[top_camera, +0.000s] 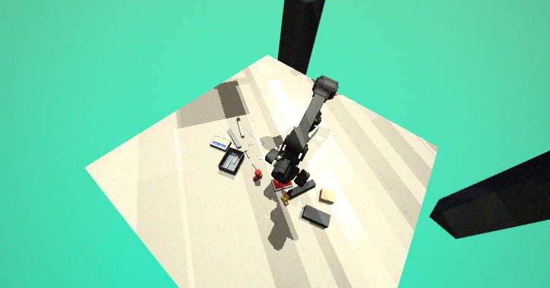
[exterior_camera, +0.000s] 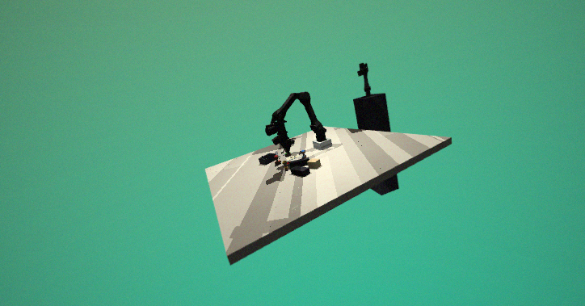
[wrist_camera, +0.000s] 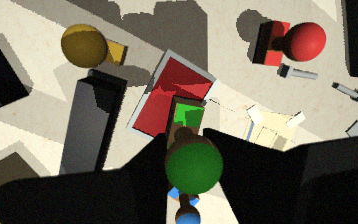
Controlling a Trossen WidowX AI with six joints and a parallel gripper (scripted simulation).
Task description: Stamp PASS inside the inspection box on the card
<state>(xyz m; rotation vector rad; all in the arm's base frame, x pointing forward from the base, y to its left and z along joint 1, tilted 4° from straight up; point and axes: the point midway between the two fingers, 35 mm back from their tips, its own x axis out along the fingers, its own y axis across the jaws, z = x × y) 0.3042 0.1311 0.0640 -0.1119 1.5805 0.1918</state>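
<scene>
My gripper tip is now 8 cm above the red ink pad. Also, from my gripper tip: yellow-knobbed stamp: 5 cm ahead, 7 cm to the left, 7 cm below; dark bar: 5 cm behind, 8 cm to the left, 7 cm below; green-knobbed stamp: right at my gripper tip.
</scene>
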